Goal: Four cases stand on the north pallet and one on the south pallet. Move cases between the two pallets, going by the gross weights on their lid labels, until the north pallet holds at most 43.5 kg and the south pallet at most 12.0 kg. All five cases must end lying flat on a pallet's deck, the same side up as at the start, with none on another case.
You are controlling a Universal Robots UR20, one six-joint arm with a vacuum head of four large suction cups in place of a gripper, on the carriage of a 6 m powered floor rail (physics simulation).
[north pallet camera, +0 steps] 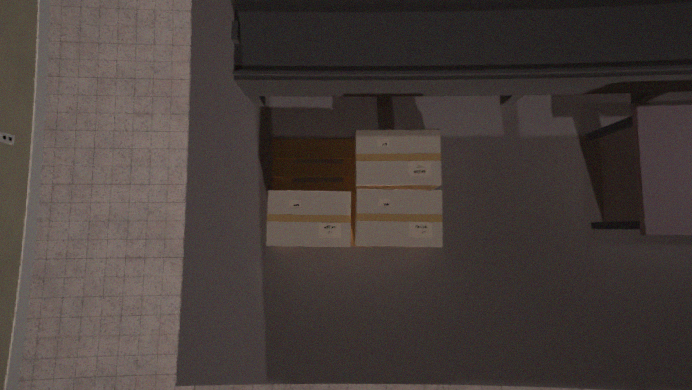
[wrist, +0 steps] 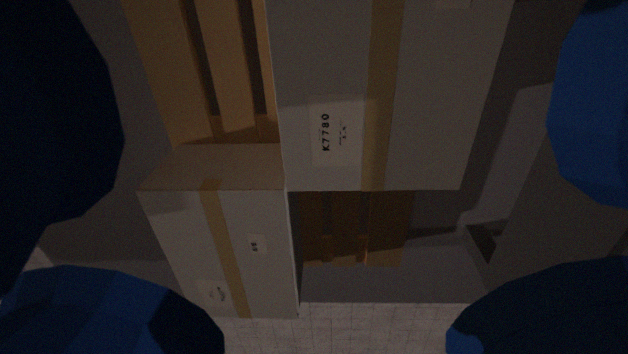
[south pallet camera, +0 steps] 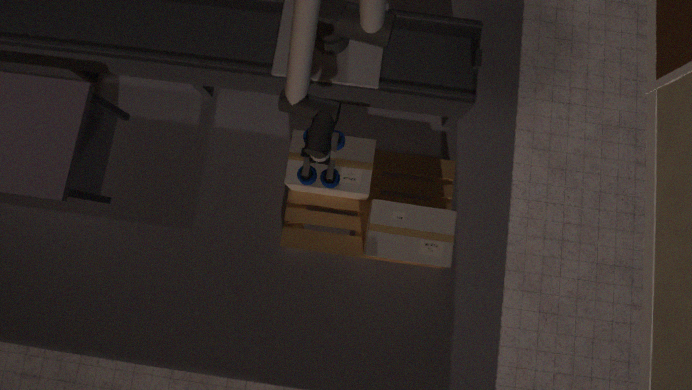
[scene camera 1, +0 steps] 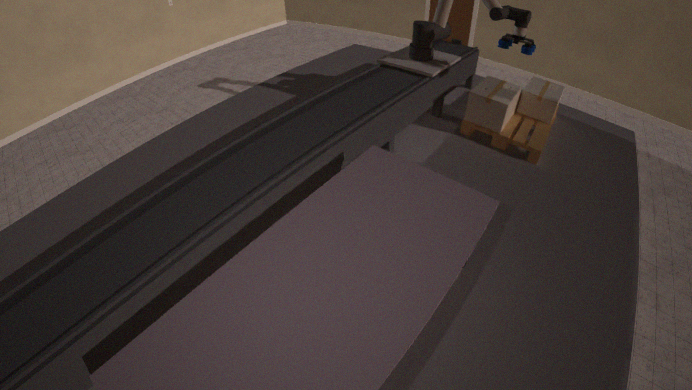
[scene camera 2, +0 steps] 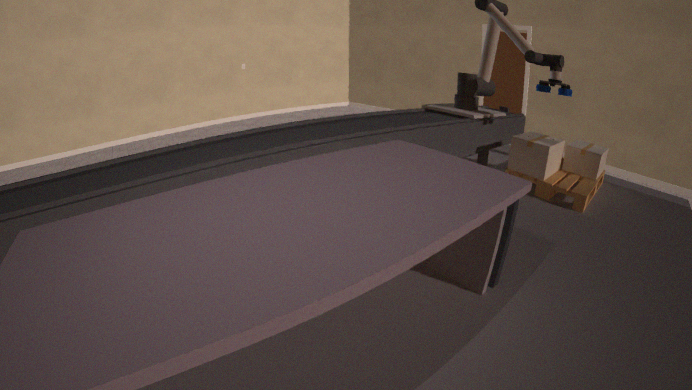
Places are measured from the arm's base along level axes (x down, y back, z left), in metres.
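Where they show: hand at its tool point: [wrist: 331,242] [scene camera 1: 516,48] [scene camera 2: 554,93]; arm's base at its link origin: [south pallet camera: 331,37] [scene camera 1: 420,57] [scene camera 2: 466,108].
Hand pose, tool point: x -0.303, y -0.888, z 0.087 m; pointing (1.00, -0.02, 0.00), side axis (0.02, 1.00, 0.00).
Observation:
Each offset is from my tool point to the top centre of the thing. Level surfaces: height alone.
My vacuum head [scene camera 1: 517,46] [scene camera 2: 554,90] [south pallet camera: 321,157] is open and empty, with a gap of air above the taller case @(dx +0.431, dy +0.090, dz +0.018 m) [scene camera 1: 490,109] [scene camera 2: 532,156] [south pallet camera: 357,150] [wrist: 430,100] on the south pallet [scene camera 1: 524,131] [south pallet camera: 322,216] [wrist: 230,100]. Its label @(dx +0.431, dy +0.011, dz +0.159 m) [wrist: 337,132] reads K7780 in the wrist view; the weight is too small to read. A lower case @(dx +0.477, dy -0.305, dz +0.609 m) [scene camera 1: 539,104] [scene camera 2: 584,162] [south pallet camera: 400,250] [wrist: 270,210] lies diagonally across that deck. Three cases [north pallet camera: 385,175] [north pallet camera: 398,237] [north pallet camera: 305,237] lie flat on the north pallet [north pallet camera: 312,150], their weights unreadable.
A long table @(dx +0.343 m) [scene camera 1: 320,250] [scene camera 2: 275,225] [north pallet camera: 667,170] [south pallet camera: 40,135] stands between the pallets. The floor rail [scene camera 1: 225,175] [north pallet camera: 450,40] [south pallet camera: 150,35] runs beside both. Each pallet has bare slats: one quarter on the north, two opposite quarters on the south.

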